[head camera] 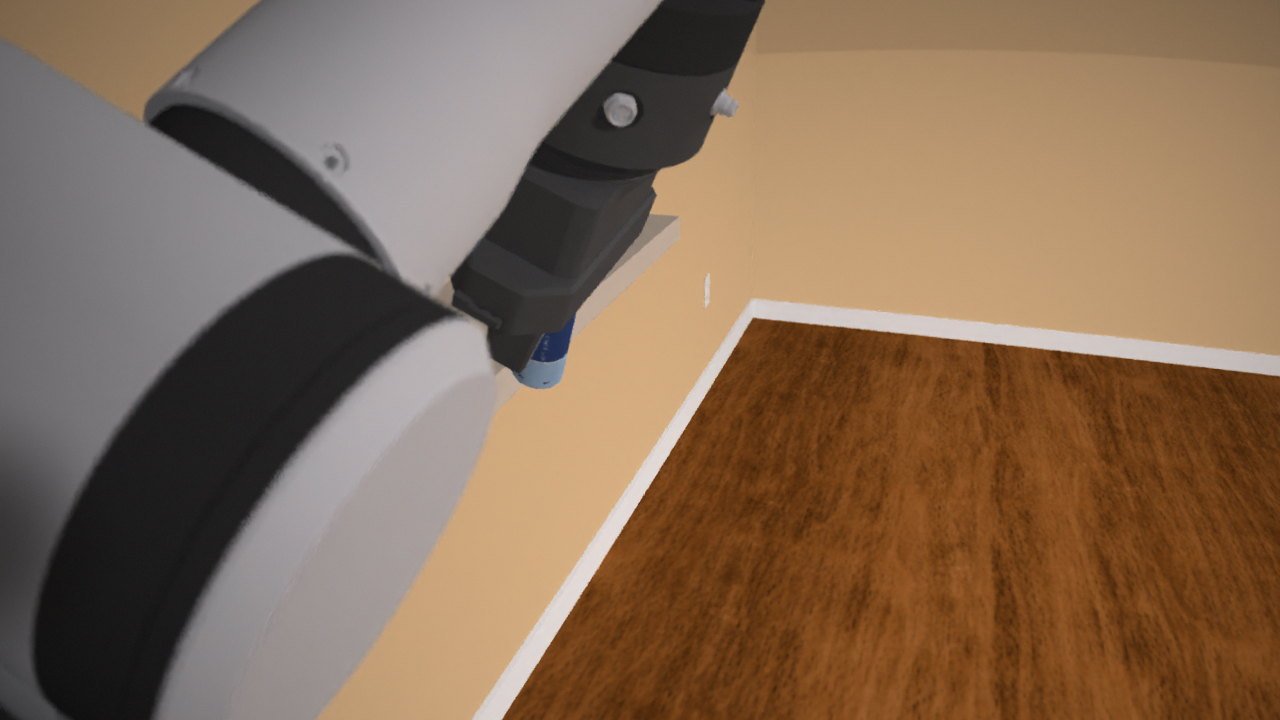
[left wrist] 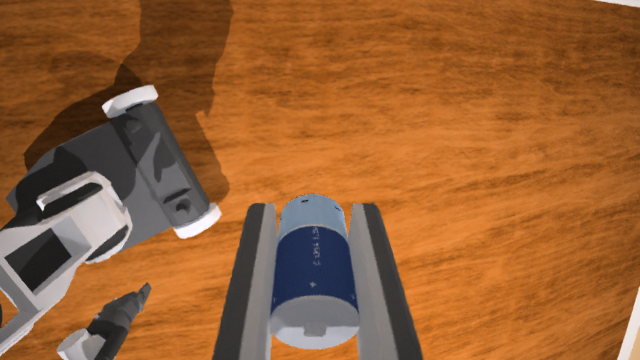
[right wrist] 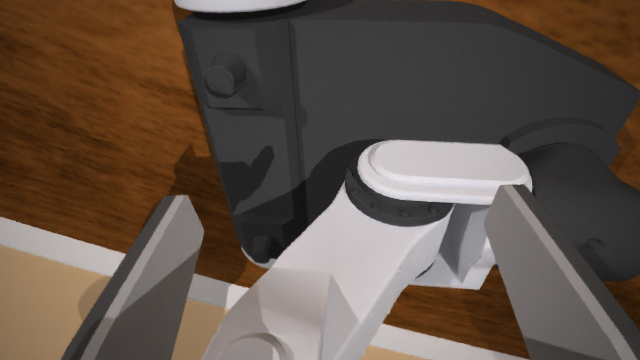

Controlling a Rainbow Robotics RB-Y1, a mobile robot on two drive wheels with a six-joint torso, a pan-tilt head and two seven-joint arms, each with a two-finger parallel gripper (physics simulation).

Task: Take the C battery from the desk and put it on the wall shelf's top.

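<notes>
My left gripper is shut on the C battery, a dark blue cylinder with light blue and grey ends, held lengthwise between the two fingers above the wooden floor. In the head view the battery pokes out below the left gripper's dark body, in front of the beige wall shelf, which is mostly hidden behind my left arm. I cannot tell how high the battery is relative to the shelf top. My right gripper is open and empty, with its fingers on either side of my own base parts.
The tan wall with a white baseboard runs along the brown wooden floor. My mobile base shows below in the left wrist view. A small white wall outlet sits past the shelf.
</notes>
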